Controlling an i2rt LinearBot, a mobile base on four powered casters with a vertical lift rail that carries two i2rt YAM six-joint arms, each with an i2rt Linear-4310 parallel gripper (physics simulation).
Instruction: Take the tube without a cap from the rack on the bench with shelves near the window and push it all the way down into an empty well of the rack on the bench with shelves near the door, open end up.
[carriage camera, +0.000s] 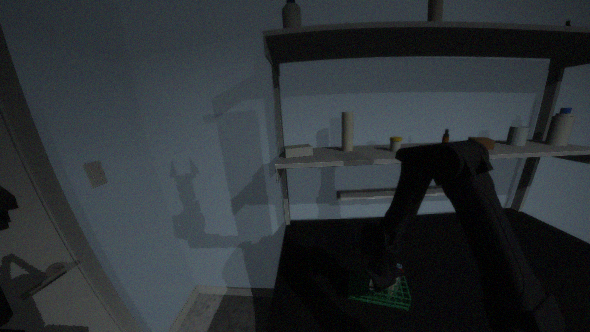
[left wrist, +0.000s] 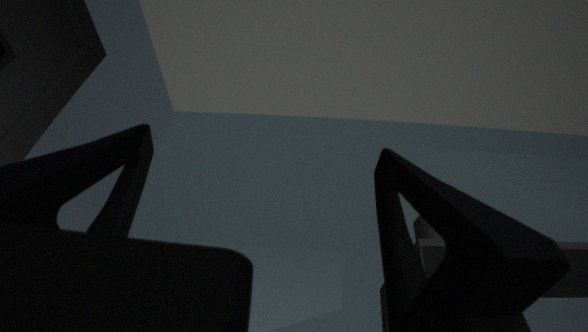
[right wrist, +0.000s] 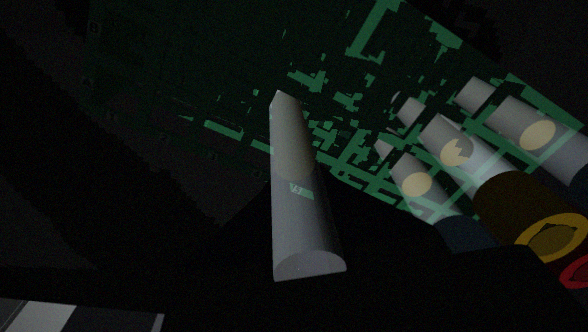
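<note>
The uncapped tube (right wrist: 295, 150), clear grey with its open end toward the camera, is between the fingers of my right gripper (right wrist: 298, 172) (carriage camera: 384, 281), which is shut on it. The green rack (right wrist: 370, 30) (carriage camera: 380, 301) stands on the dark bench under the shelves. The tube's lower end overlaps the rack's front rows near the label 5. How deep it sits is hard to tell. Several capped tubes, including one with a yellow cap (right wrist: 550, 237) and one with a red cap (right wrist: 577, 272), stand at the rack's right part. My left gripper (left wrist: 266, 148) is open and empty, up in front of the wall.
Above the bench, a lower shelf (carriage camera: 325, 159) holds a pale box (carriage camera: 298, 150), a tall cylinder (carriage camera: 347, 131), a yellow-lidded jar (carriage camera: 395, 144) and a blue-capped bottle (carriage camera: 561, 129). An upper shelf (carriage camera: 420, 42) runs above it. A door (carriage camera: 30, 200) is at the left.
</note>
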